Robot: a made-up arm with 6 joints.
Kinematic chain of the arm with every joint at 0, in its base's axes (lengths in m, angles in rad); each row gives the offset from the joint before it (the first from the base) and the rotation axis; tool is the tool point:
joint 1: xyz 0 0 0.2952 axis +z
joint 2: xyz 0 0 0 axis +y
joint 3: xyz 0 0 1.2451 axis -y
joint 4: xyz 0 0 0 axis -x
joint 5: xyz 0.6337 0 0 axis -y
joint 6: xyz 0 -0.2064 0 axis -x
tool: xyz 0 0 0
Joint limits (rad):
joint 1: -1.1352..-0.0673
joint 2: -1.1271..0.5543
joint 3: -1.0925..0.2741
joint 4: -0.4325..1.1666
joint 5: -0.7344..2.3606
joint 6: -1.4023..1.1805
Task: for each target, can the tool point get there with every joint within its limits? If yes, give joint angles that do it. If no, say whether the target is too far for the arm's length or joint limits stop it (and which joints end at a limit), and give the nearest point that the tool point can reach.
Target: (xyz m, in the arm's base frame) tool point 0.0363 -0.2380 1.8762
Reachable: yes | joints -0.9698 -0.2615 0.0769 1.0392 1.2975 -0.4137
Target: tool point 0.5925 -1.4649 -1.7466
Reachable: no: too far | nearest point 0.3176 -0.7852 0.7196 | short by 2.573 m
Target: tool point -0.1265 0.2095 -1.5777
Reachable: no: joint limits stop it (at a limit: joint 1, joint 2, joint 3, joint 4) | nearest point -0.3759 0.3636 0.7652 | short by 2.361 m
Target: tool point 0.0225 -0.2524 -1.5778
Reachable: no: joint limits stop it (at a limit: joint 1, joint 2, joint 4) | nearest point 0.0686 -0.5916 0.7207 | short by 2.324 m
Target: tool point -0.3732 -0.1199 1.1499
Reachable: yes | joints -0.1578 -0.9131 -0.9329 0.5402 1.6475 -1.1142
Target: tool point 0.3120 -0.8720 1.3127
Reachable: yes | joints -1.0073 0.2419 0.0022 -0.2052 1.5355 0.0368
